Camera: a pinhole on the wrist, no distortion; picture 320 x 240 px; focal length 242.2 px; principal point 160.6 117.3 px. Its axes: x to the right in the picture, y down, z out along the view. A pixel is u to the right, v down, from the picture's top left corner.
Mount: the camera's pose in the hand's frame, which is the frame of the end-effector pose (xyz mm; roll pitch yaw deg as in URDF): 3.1 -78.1 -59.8 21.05 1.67 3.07
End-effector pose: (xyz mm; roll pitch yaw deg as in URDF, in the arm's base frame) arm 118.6 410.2 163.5 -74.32 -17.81 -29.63
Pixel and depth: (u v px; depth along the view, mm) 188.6 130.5 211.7
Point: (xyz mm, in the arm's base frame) 151.0 504.0 340.9
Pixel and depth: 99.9 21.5 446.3
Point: 12.5 672.0 589.1
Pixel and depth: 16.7 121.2 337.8
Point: -5.1 708.5 363.0
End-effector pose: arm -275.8 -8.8 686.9 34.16 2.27 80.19
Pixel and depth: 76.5 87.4 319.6
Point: 26.5 -151.4 746.7
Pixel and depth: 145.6 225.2 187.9
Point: -139.8 -32.1 769.6
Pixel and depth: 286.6 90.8 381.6
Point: 112.7 151.4 769.7
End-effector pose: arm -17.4 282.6 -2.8 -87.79 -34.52 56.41
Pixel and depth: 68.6 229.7 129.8
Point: -127.9 263.6 34.2
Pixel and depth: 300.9 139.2 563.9
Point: -317.8 673.3 389.1
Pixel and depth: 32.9 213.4 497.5
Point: -560.2 331.4 -54.8
